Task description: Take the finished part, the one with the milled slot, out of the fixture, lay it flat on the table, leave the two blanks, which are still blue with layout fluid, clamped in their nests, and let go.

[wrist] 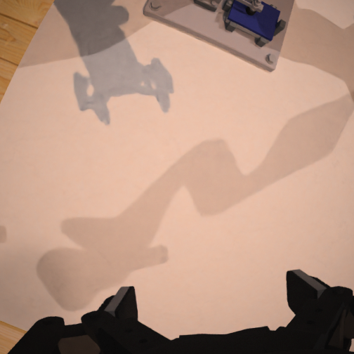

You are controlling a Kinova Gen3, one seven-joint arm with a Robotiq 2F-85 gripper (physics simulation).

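Note:
A grey fixture plate [210, 30] shows in part at the top of the wrist view, cut off by the frame edge. A blue blank [260, 24] sits in a nest of dark clamps near the plate's right corner, with a light metal clamp over its upper side. Part of another dark nest [207, 4] shows at the top edge; what it holds is out of frame. The finished part with the milled slot does not show. My gripper [211, 296] is open and empty at the bottom of the view, over the pale table and well away from the fixture.
The pale table top [280, 215] fills most of the view, with shadows of the arm and gripper across it. Wooden planks [17, 27] show beyond its edge at the upper left and at the lower left corner. Bolt heads stand at the fixture plate's corners.

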